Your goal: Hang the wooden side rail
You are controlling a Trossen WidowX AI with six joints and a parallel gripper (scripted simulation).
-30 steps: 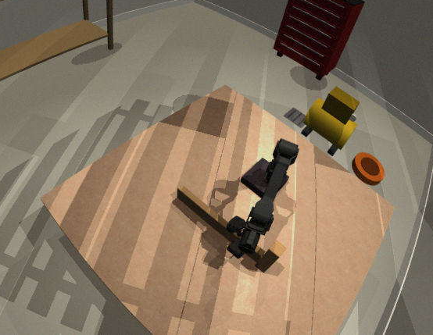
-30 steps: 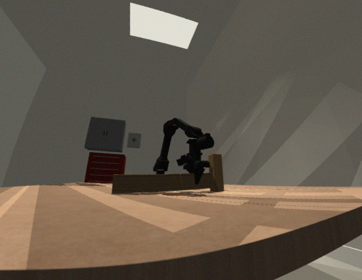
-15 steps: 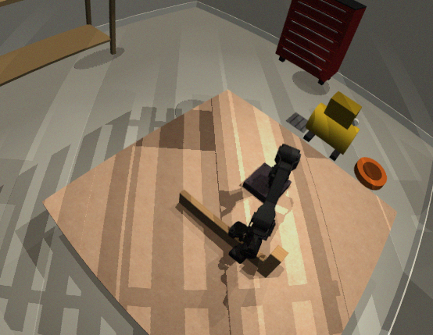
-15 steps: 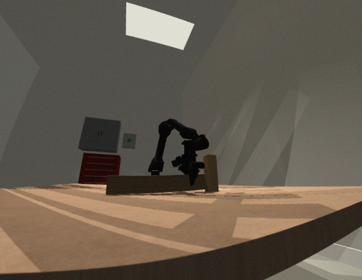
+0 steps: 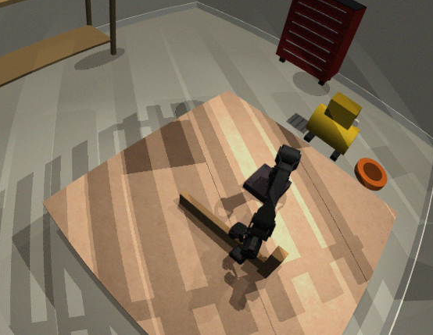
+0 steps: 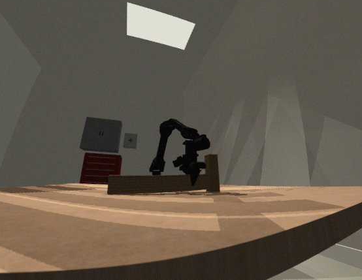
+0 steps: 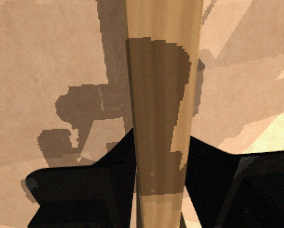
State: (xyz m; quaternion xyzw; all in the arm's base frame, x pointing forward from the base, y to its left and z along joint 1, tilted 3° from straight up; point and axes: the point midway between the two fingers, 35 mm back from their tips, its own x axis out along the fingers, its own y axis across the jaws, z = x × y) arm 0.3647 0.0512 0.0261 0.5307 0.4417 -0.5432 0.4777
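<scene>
Right now my gripper tip is 11 cm to the right of the headboard post, 5 cm below it and 1 cm short of it.
</scene>
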